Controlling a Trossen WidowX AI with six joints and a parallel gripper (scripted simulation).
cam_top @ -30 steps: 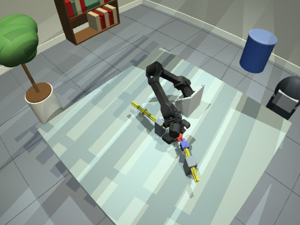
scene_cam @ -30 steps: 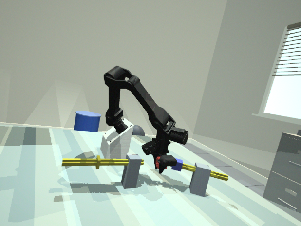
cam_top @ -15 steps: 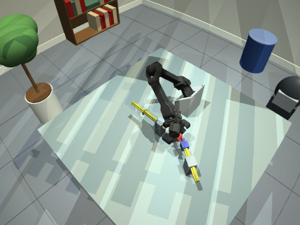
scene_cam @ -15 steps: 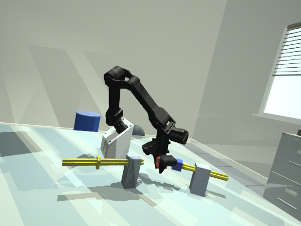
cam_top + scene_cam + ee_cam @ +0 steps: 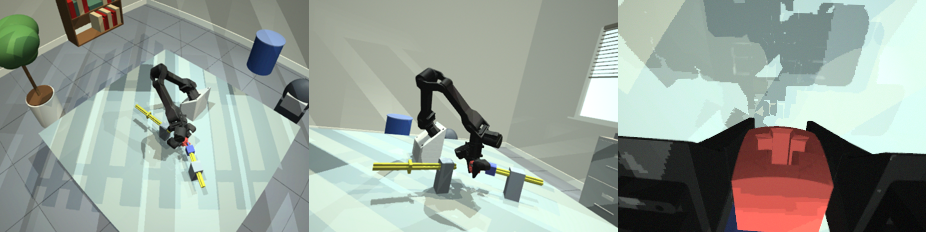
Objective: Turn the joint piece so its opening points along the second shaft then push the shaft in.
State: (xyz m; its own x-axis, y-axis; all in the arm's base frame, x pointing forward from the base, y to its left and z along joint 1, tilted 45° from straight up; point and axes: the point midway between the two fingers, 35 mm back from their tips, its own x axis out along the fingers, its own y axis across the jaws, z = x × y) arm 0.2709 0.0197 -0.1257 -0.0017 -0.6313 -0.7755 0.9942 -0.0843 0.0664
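The red joint piece is 10 mm to the left of my gripper tip and 40 mm above it.
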